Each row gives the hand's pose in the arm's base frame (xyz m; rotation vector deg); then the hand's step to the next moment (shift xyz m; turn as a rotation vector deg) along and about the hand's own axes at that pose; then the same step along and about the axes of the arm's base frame.
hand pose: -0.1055 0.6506 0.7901 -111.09 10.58 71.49
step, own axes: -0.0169 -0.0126 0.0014 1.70 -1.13 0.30
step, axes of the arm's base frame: -0.0030 0.0045 0.0204 1.22 1.44 -0.83
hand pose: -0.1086 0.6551 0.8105 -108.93 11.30 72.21
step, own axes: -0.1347 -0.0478 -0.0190 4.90 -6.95 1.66
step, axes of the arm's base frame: -0.0267 -0.0223 0.1399 4.93 7.11 -0.49
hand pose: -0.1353 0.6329 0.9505 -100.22 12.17 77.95
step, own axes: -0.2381 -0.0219 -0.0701 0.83 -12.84 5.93
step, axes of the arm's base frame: -0.0294 -0.1239 0.2142 3.96 12.19 6.04
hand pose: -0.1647 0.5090 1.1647 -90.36 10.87 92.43
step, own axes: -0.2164 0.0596 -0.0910 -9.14 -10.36 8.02
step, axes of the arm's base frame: -0.0040 -0.1930 0.1463 -0.77 7.45 14.11
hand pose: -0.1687 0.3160 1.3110 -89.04 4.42 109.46
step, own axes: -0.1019 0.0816 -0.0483 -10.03 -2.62 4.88
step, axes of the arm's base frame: 0.0058 -0.1306 0.0479 -2.07 -0.35 11.26
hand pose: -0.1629 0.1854 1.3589 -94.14 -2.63 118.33
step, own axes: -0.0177 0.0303 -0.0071 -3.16 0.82 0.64
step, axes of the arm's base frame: -0.0016 -0.0355 0.0042 -0.41 -1.80 2.77
